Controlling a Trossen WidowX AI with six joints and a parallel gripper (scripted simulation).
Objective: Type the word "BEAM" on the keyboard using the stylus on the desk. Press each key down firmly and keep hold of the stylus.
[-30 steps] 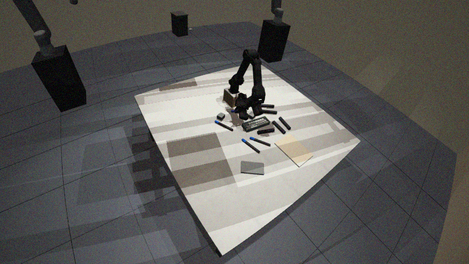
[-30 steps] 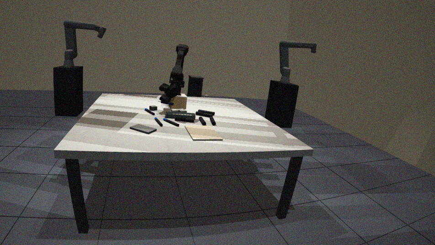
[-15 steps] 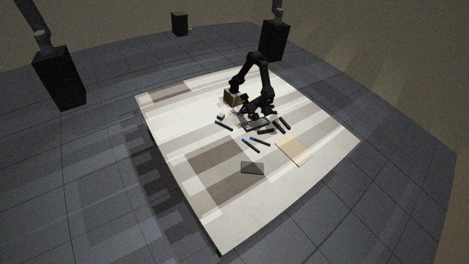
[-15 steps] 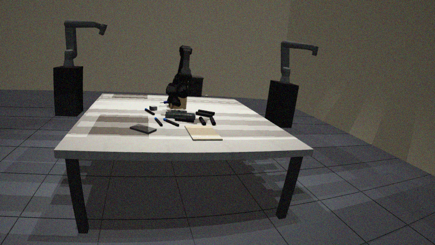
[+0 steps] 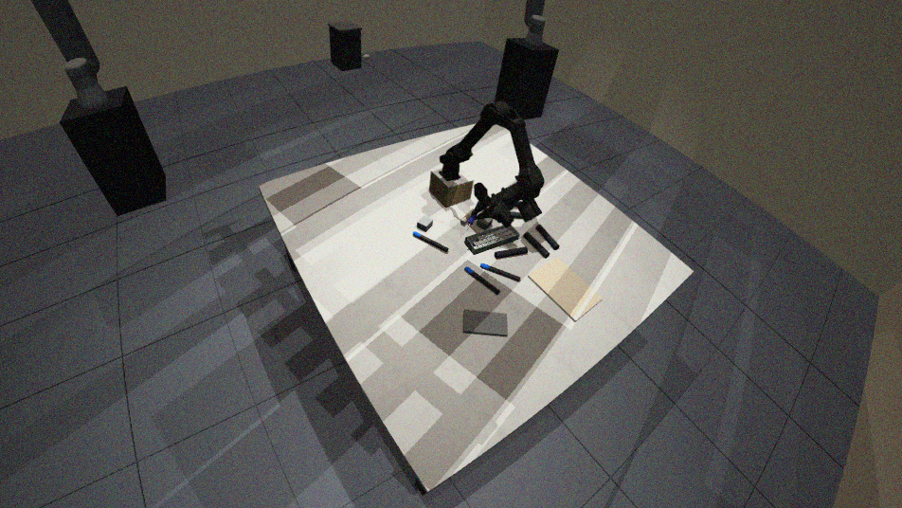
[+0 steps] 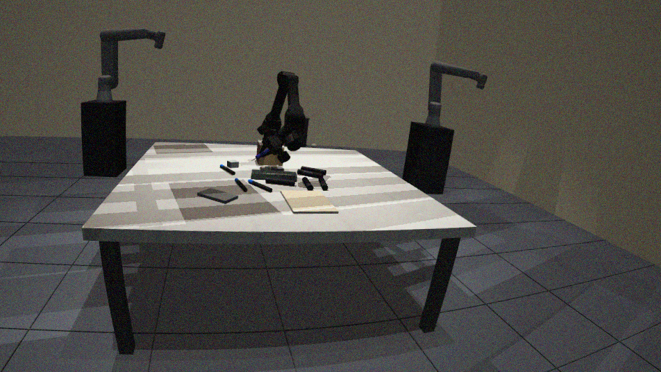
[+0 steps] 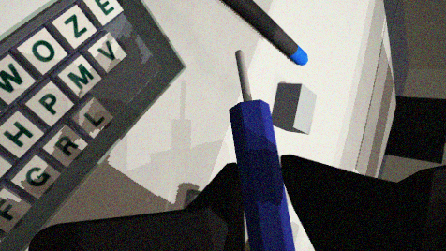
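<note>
Now: the stylus 1 cm to the right of my gripper tip and 1 cm ahead of it. Round my gripper tip: stylus tip: 4 cm to the right, 3 cm ahead, 2 cm below; then grey pad: 33 cm ahead, 17 cm to the right, 8 cm below; then grey cube: 12 cm to the right, 11 cm behind, 7 cm below.
</note>
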